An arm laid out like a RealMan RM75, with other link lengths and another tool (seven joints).
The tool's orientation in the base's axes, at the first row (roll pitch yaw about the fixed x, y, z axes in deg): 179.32, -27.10, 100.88
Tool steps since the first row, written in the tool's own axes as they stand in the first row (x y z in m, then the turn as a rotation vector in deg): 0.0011, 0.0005, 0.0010, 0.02, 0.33, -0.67; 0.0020, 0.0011, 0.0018, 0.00, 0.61, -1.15; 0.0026, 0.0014, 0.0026, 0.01, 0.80, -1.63; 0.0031, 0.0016, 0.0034, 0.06, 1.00, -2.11; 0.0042, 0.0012, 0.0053, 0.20, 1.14, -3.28; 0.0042, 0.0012, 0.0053, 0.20, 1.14, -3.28; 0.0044, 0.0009, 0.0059, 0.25, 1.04, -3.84; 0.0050, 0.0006, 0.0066, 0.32, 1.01, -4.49; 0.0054, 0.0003, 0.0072, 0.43, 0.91, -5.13; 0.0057, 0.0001, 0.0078, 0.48, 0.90, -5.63; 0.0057, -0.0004, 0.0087, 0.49, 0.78, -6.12
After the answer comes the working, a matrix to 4 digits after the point.
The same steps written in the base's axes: 0.0002, 0.0015, -0.0004, 0.37, -0.22, 0.61; 0.0006, 0.0028, -0.0007, 0.69, -0.41, 1.03; 0.0007, 0.0037, -0.0011, 0.91, -0.58, 1.46; 0.0008, 0.0045, -0.0016, 1.13, -0.71, 1.92; 0.0001, 0.0063, -0.0028, 1.33, -1.09, 3.02; 0.0001, 0.0063, -0.0028, 1.33, -1.09, 3.02; -0.0003, 0.0067, -0.0032, 1.27, -1.32, 3.54; -0.0007, 0.0074, -0.0036, 1.27, -1.55, 4.15; -0.0011, 0.0080, -0.0039, 1.20, -1.76, 4.77; -0.0014, 0.0085, -0.0043, 1.22, -1.95, 5.24; -0.0020, 0.0088, -0.0052, 1.14, -2.18, 5.68
The tool's axes in the first row as the columns of a matrix, in the base's axes (rounded; the answer above uses it unrounded):
-0.1680, 0.9830, -0.0743
0.8742, 0.1834, 0.4496
0.4555, 0.0106, -0.8902

